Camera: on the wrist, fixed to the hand. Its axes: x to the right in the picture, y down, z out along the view.
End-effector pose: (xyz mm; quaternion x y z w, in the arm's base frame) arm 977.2 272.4 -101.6 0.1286 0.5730 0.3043 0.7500
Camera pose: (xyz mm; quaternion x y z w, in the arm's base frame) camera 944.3 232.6 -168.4 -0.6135 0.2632 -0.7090 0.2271
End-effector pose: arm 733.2 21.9 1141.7 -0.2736 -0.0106 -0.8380 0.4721
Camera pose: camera 652.5 19.6 1117.0 -0.1382 0.1908 0.5324 0.8131
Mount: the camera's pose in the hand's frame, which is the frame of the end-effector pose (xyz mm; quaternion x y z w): 22.9 -57.1 -57.8 -0.0030 0.1628 -0.9863 0.0265
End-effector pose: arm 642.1 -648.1 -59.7 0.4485 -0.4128 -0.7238 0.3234
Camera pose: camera 680.6 -659.4 -134.0 -0.5359 -0.4862 0.2664 0.6368
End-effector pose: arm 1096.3 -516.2 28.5 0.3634 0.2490 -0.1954 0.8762
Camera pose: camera 1067.7 -515.1 -50.9 0.2068 -0.5083 0.8095 0.2090
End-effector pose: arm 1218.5 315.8 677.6 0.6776 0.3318 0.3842 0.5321
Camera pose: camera 1176.8 374.6 633.7 -0.3734 0.7626 -0.4033 0.3411
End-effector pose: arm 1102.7 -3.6 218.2 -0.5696 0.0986 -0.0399 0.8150
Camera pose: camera 1115.9 -80.7 249.9 0.1083 0.4264 0.8973 0.0355
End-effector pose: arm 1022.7 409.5 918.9 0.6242 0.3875 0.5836 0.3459
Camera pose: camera 961.0 454.9 883.6 -0.4617 0.6805 -0.2229 0.5236
